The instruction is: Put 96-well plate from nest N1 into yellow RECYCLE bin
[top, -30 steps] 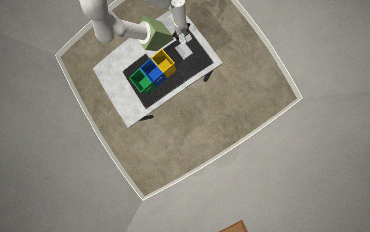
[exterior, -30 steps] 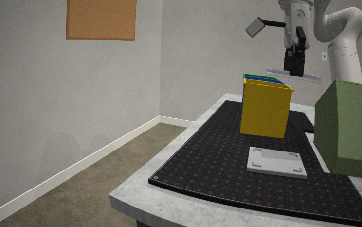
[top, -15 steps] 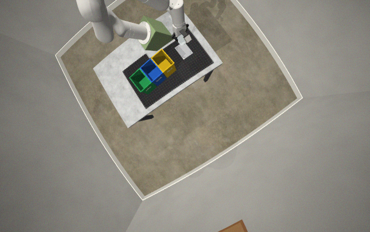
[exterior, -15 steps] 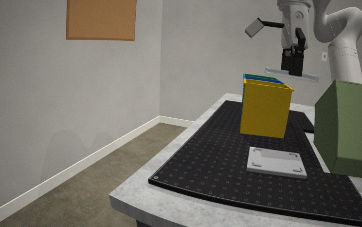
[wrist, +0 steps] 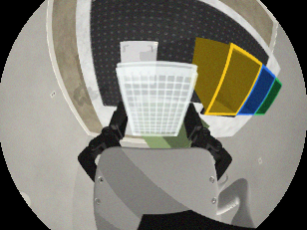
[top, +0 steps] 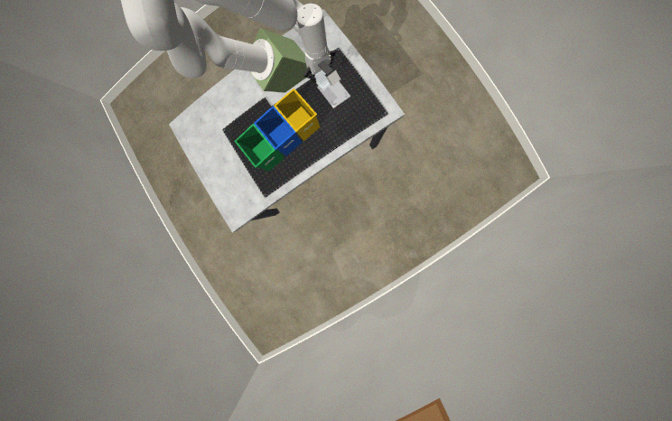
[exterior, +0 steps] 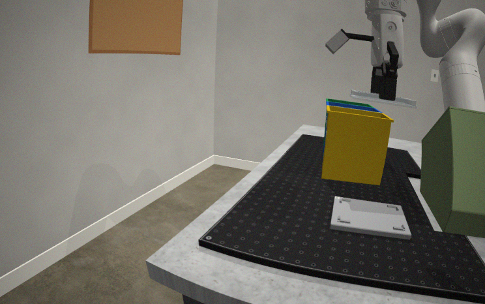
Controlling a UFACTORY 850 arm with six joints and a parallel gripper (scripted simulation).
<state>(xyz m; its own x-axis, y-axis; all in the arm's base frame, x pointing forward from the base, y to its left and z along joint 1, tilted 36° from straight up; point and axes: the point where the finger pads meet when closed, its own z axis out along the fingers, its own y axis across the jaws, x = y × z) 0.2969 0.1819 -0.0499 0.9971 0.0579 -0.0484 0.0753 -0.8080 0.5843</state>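
My gripper is now 190 mm to the left of the yellow bin, 160 mm above it and 30 mm short of it. From my hand the other things lie so: blue bin: 320 mm to the right, 160 mm below, 40 mm ahead; then grey plate nest: 240 mm below, 60 mm to the left, 10 mm behind; then 96-well plate: 10 mm below.
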